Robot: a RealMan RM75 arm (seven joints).
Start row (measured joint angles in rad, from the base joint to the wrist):
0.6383 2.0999 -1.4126 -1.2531 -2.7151 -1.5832 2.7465
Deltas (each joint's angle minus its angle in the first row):
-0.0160 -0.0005 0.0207 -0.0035 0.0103 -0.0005 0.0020
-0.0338 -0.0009 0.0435 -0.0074 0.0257 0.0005 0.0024
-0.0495 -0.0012 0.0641 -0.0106 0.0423 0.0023 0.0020
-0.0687 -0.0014 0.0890 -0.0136 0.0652 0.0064 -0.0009
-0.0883 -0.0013 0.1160 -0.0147 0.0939 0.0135 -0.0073
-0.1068 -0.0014 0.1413 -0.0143 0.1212 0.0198 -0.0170
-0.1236 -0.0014 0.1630 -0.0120 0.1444 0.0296 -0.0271
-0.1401 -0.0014 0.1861 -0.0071 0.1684 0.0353 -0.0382
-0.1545 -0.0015 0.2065 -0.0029 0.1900 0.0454 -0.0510
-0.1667 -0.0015 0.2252 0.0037 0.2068 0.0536 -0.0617
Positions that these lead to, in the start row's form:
0.6223 2.0994 -1.3919 -1.2566 -2.7048 -1.5837 2.7485
0.6045 2.0990 -1.3691 -1.2605 -2.6894 -1.5827 2.7489
0.5888 2.0987 -1.3485 -1.2637 -2.6728 -1.5809 2.7485
0.5696 2.0985 -1.3236 -1.2667 -2.6499 -1.5768 2.7456
0.5500 2.0986 -1.2966 -1.2678 -2.6212 -1.5697 2.7392
0.5315 2.0985 -1.2713 -1.2674 -2.5939 -1.5634 2.7295
0.5147 2.0985 -1.2496 -1.2651 -2.5707 -1.5536 2.7194
0.4982 2.0985 -1.2265 -1.2602 -2.5467 -1.5479 2.7083
0.4838 2.0984 -1.2061 -1.2560 -2.5251 -1.5378 2.6955
0.4716 2.0984 -1.1874 -1.2494 -2.5083 -1.5296 2.6848

